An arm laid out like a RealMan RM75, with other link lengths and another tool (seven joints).
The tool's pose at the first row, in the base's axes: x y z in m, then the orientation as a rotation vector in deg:
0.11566, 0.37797, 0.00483, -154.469, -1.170, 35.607
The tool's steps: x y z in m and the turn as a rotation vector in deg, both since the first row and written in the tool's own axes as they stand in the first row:
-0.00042, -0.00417, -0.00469, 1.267, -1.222, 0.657
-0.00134, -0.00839, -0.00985, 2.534, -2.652, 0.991
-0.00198, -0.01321, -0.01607, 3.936, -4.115, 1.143
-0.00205, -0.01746, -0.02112, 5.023, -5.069, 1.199
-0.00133, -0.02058, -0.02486, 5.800, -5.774, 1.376
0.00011, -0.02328, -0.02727, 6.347, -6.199, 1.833
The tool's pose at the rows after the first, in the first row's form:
0.11756, 0.38015, 0.01041, -152.978, -0.210, 37.249
0.11921, 0.38217, 0.01662, -151.350, 0.255, 39.046
0.12161, 0.38439, 0.02381, -149.533, 0.507, 40.780
0.12398, 0.38655, 0.02957, -148.166, 0.664, 41.850
0.12644, 0.38820, 0.03351, -147.197, 0.950, 42.675
0.12895, 0.39000, 0.03588, -146.584, 1.606, 43.257

